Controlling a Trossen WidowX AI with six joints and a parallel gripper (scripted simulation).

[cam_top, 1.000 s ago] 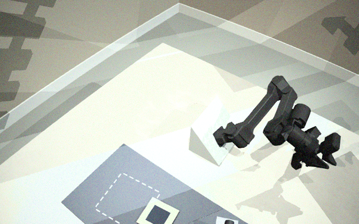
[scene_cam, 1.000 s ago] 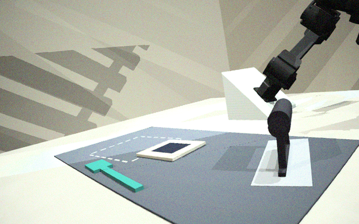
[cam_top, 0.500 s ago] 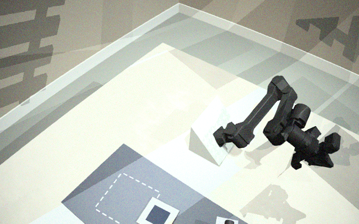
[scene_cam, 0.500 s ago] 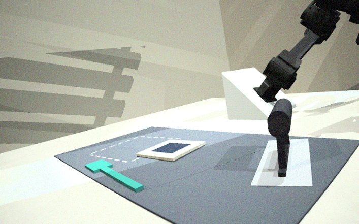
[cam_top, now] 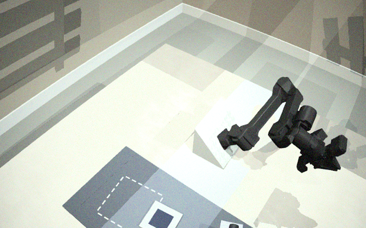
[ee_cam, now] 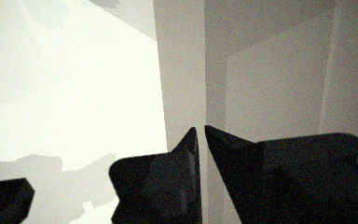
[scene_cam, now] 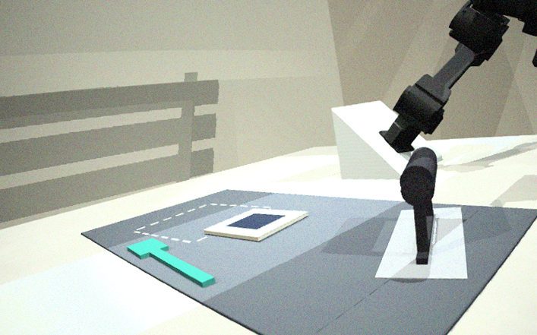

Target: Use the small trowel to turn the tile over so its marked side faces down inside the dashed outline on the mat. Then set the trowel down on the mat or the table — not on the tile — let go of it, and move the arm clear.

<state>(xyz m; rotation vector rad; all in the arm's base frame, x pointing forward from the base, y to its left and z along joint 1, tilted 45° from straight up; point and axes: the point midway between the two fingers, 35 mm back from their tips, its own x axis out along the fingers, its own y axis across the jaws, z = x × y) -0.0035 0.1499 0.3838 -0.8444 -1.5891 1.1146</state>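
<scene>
My gripper tip is now 34 cm short of the trowel, 17 cm above it and 16 cm to the left of it. Round my gripper tip: teal t-shaped flat piece 57 cm ahead, 39 cm to the right, 21 cm below; grey mat 43 cm ahead, 38 cm to the right, 23 cm below; tile 42 cm ahead, 38 cm to the right, 21 cm below.
</scene>
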